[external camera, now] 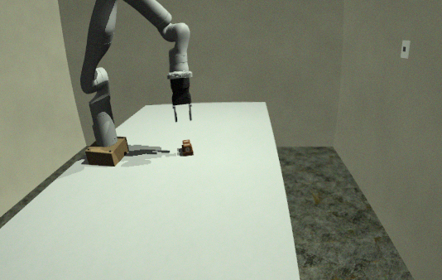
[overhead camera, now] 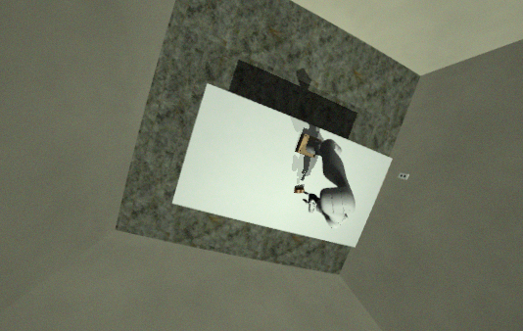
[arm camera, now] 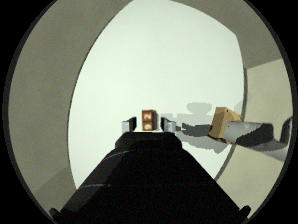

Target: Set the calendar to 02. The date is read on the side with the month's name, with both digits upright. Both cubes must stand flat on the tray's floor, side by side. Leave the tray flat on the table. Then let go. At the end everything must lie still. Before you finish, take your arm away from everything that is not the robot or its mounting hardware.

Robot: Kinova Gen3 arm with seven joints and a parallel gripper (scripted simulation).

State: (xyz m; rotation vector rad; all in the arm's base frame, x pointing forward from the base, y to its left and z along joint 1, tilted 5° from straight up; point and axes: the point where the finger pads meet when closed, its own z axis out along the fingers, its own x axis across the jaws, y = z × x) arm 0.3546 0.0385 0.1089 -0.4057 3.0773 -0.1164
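The brown calendar cube lies 14 cm below my hand. From my hand the other things lie so: brown tray 16 cm below, 2 cm to the left.
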